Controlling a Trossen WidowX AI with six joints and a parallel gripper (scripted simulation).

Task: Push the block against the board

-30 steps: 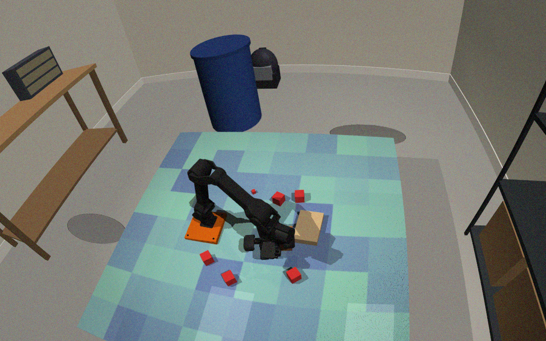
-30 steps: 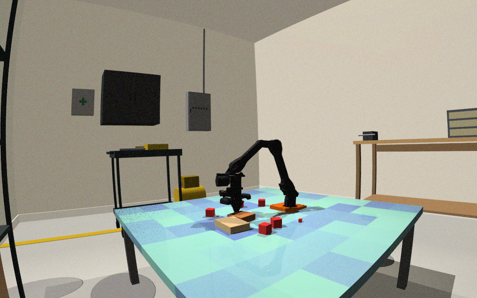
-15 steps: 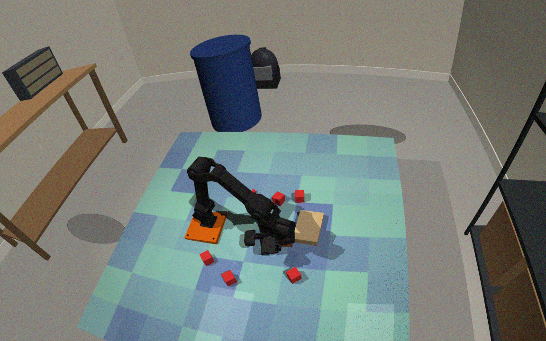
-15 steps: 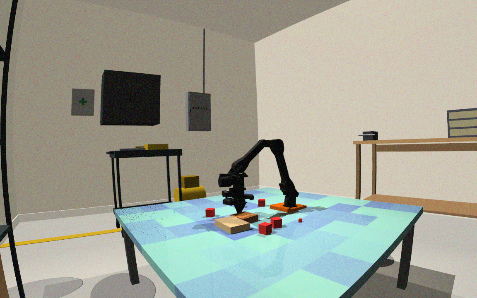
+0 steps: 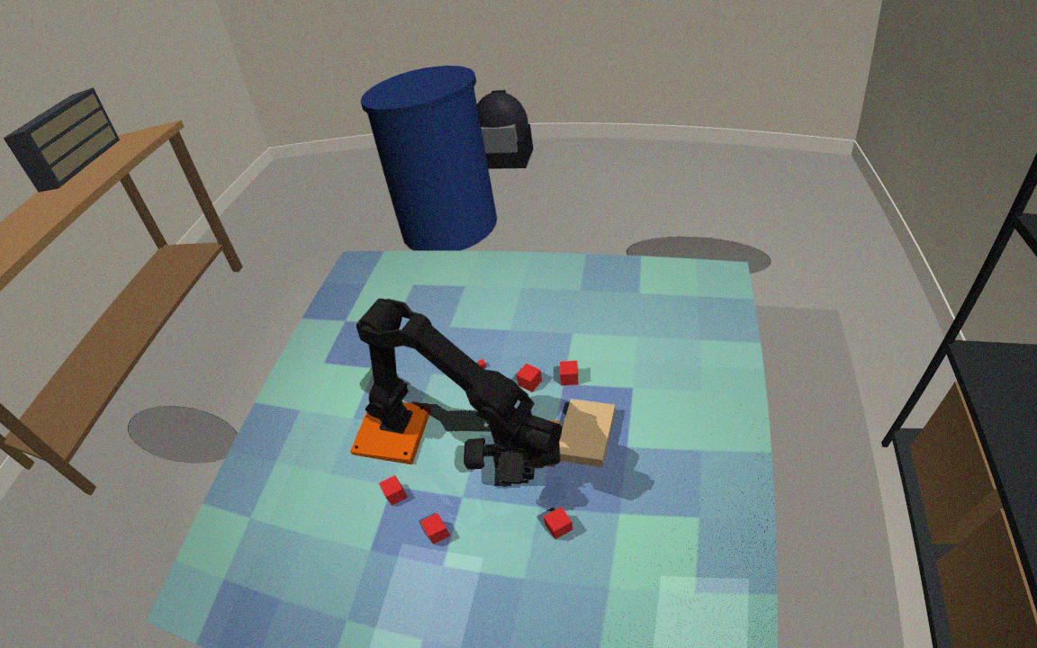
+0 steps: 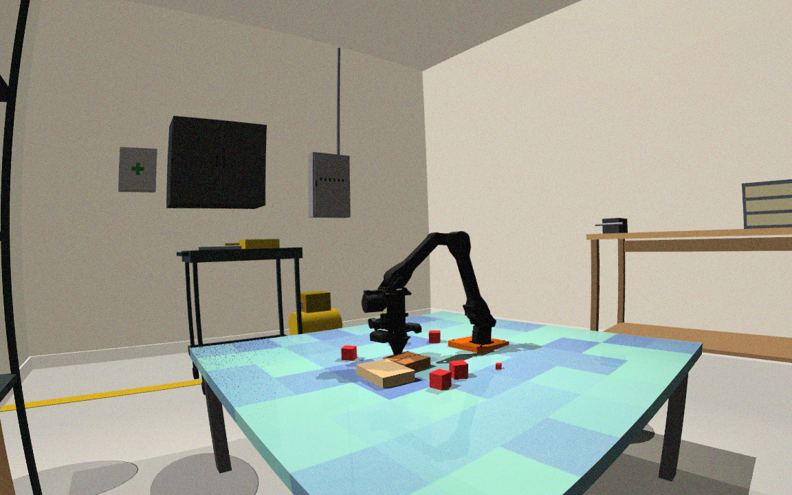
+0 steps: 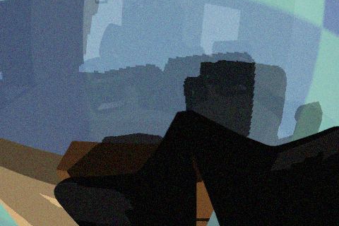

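My gripper tip is now 2 cm short of the flat brown square block, 8 cm to the right of it and 1 cm below it. From my gripper tip the other things lie so: board: 12 cm ahead, 12 cm to the left, 1 cm above; tiny red piece: 17 cm behind, 28 cm to the left.
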